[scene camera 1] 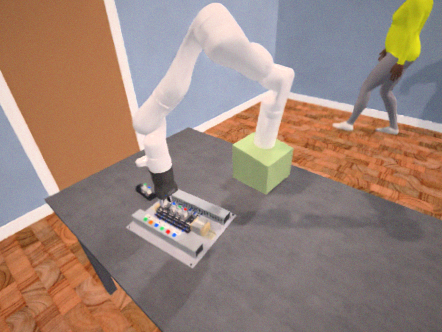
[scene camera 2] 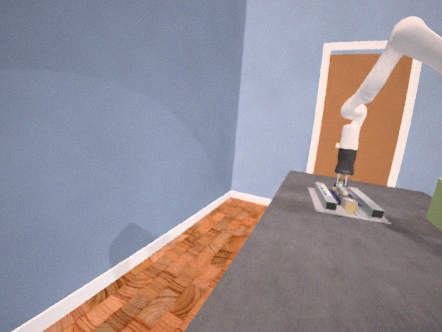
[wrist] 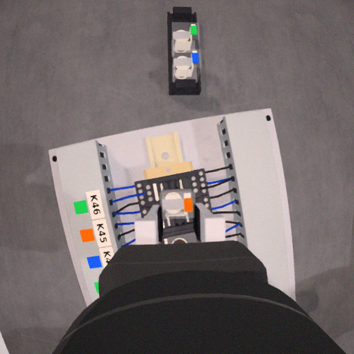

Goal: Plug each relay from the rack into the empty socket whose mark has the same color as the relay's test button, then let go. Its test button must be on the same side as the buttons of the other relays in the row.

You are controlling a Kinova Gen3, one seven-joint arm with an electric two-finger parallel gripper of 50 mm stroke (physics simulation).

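Pixels of known places: gripper, fingertip midpoint: (scene camera 1: 166, 203) (scene camera 2: 340, 186); arm's base, origin of the base link: (scene camera 1: 263, 142).
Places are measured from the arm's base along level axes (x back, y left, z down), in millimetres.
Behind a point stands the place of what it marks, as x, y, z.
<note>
My gripper (scene camera 1: 166, 202) @[-425, -220, 101] (scene camera 2: 342, 183) @[-425, -220, 101] (wrist: 177, 216) is shut on a clear relay with an orange test button (wrist: 175, 202), low over the socket row near the K46 and K45 marks. Its button faces the right duct in the wrist view. Whether its pins are seated is hidden. The orange mark (scene camera 1: 151, 222) @[-514, -218, 119] (wrist: 87, 235) is beside K45, the green mark (scene camera 1: 145, 219) @[-514, -248, 119] (wrist: 80, 207) beside K46. The black rack (scene camera 1: 138, 189) (wrist: 182, 10) holds a green-button relay (wrist: 182, 44) and a blue-button relay (wrist: 183, 70). Relays in the row show blue, green and red buttons in scene camera 1.
The light panel (scene camera 1: 192, 259) @[-551, -21, 159] (scene camera 2: 325, 212) @[-542, -1, 161] (wrist: 125, 147) carries a left duct (wrist: 82, 170) and a right duct (wrist: 250, 165) in the wrist view, with wires between ducts and sockets. A beige end block (scene camera 1: 202, 227) @[-450, -43, 119] (scene camera 2: 350, 204) @[-445, -35, 125] stands at the row's end. A green block (scene camera 1: 262, 165) @[-136, 48, 25] bears the arm.
</note>
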